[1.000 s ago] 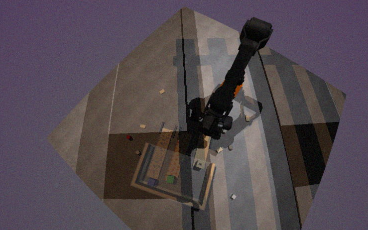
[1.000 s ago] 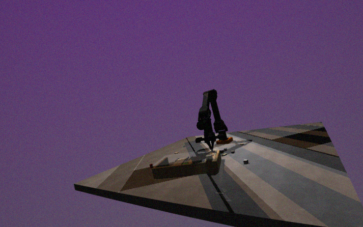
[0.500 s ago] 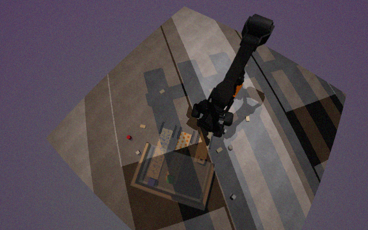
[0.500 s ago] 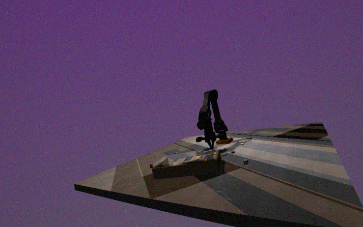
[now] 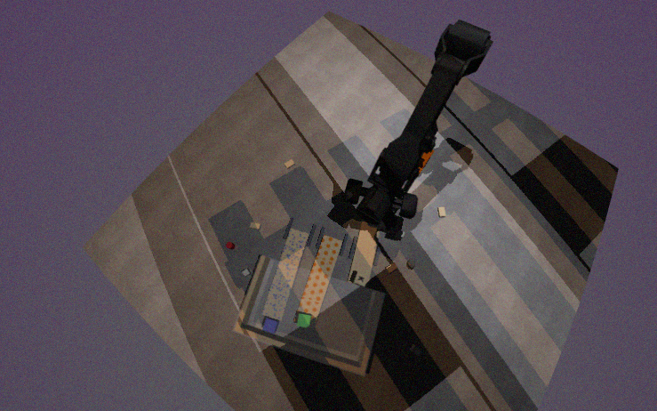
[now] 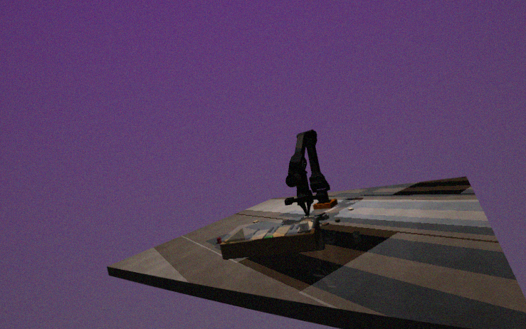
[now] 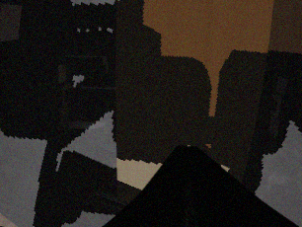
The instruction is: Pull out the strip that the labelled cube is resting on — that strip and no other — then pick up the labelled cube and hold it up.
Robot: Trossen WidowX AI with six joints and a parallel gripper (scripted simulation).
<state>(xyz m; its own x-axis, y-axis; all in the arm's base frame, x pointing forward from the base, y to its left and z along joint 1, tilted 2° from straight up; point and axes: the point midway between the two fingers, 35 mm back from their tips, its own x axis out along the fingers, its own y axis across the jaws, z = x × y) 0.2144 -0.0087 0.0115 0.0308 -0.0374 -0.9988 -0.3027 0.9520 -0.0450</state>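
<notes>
My gripper tip is 9 cm short of the tan strip and 3 cm to the right of it. From my gripper tip the other things lie so: brown peg (16 cm to the left, 8 cm ahead); labelled cube (19 cm ahead, 6 cm to the left, 2 cm above); red piece (31 cm ahead, 28 cm to the right, 1 cm above).
</notes>
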